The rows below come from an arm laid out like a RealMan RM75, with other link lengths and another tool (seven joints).
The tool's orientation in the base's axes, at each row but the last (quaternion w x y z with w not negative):
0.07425, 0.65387, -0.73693, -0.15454
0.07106, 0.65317, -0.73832, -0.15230
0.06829, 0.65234, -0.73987, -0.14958
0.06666, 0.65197, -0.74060, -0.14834
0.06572, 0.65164, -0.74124, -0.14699
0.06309, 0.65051, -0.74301, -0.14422
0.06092, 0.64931, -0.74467, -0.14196
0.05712, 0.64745, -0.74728, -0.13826
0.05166, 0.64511, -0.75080, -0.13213
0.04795, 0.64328, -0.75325, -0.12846
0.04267, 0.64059, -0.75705, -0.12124
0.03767, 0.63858, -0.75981, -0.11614
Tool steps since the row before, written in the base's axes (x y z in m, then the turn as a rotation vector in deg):
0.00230, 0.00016, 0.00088, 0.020, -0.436, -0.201
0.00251, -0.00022, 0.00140, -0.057, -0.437, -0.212
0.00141, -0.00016, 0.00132, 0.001, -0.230, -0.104
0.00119, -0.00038, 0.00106, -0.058, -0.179, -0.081
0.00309, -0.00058, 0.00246, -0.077, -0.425, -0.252
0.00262, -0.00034, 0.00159, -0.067, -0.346, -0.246
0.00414, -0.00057, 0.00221, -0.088, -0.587, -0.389
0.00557, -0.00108, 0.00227, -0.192, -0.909, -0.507
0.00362, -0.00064, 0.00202, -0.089, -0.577, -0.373
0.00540, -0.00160, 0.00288, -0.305, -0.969, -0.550
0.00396, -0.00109, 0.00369, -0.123, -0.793, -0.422
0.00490, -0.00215, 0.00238, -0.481, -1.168, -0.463
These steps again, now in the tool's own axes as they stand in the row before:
-0.00055, -0.00186, -0.00152, 0.446, -0.126, 0.126
-0.00026, -0.00194, -0.00211, 0.459, -0.057, 0.160
-0.00016, -0.00094, -0.00169, 0.236, -0.057, 0.068
0.00011, -0.00084, -0.00140, 0.192, 0.011, 0.070
-0.00010, -0.00224, -0.00330, 0.453, -0.049, 0.205
-0.00020, -0.00205, -0.00229, 0.374, -0.048, 0.207
-0.00026, -0.00336, -0.00332, 0.627, -0.098, 0.317
-0.00001, -0.00480, -0.00378, 0.971, -0.072, 0.414
-0.00015, -0.00301, -0.00292, 0.616, -0.090, 0.304
0.00040, -0.00465, -0.00427, 1.053, 0.016, 0.474
0.00004, -0.00308, -0.00458, 0.837, -0.101, 0.333
0.00100, -0.00452, -0.00359, 1.273, 0.175, 0.398

